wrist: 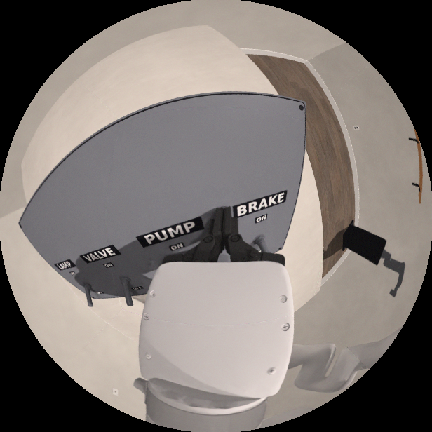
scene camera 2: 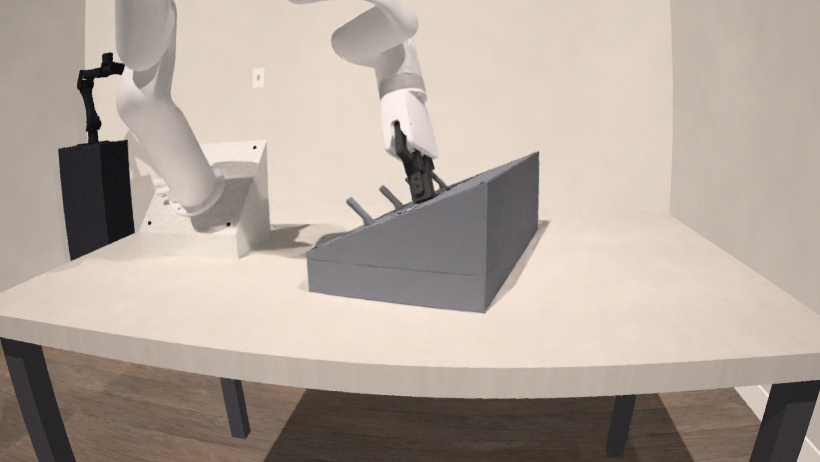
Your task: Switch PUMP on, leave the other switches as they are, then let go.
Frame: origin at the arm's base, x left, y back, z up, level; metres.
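Seen in the pictures: gripper, between the fingertips: [scene camera 2: 424, 200]; arm's base, origin of its link: [scene camera 2: 197, 190].
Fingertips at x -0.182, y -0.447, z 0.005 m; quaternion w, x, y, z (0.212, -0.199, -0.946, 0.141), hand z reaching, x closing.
Note:
Pixels of each thing's top centre, then the offset from my fingertips to it. Level surfaces: height alone.
- LAMP lever, centre of its top: [scene camera 2: 358, 197] dx -0.023, dy +0.094, dz +0.009 m
- VALVE lever, centre of its top: [scene camera 2: 390, 185] dx +0.091, dy +0.056, dz +0.009 m
- BRAKE lever, centre of its top: [scene camera 2: 435, 169] dx +0.318, dy -0.022, dz +0.009 m
- pale table, height of its surface: dz -0.119 m
The sloped grey switch panel [scene camera 2: 424, 241] [wrist: 200, 145] stands on the table. My gripper [scene camera 2: 423, 198] [wrist: 224, 216] is shut and empty, its fingertips low at the panel face between the PUMP label [wrist: 170, 232] and the BRAKE label [wrist: 261, 204]. The PUMP lever does not show; the gripper hides that area in both views. The LAMP lever [scene camera 2: 359, 210] [wrist: 89, 295] and the VALVE lever [scene camera 2: 390, 196] [wrist: 128, 291] lean to the lower side of the panel, away from their ON marks. The BRAKE lever [scene camera 2: 439, 180] [wrist: 262, 244] shows partly beside the fingers.
The arm's white base block [scene camera 2: 252, 200] stands left of the panel on the pale table [scene camera 2: 631, 298]. A black pedestal [scene camera 2: 94, 200] [wrist: 365, 244] with a small black arm stands beyond the table. The panel's high edge rises at the right in the scene view.

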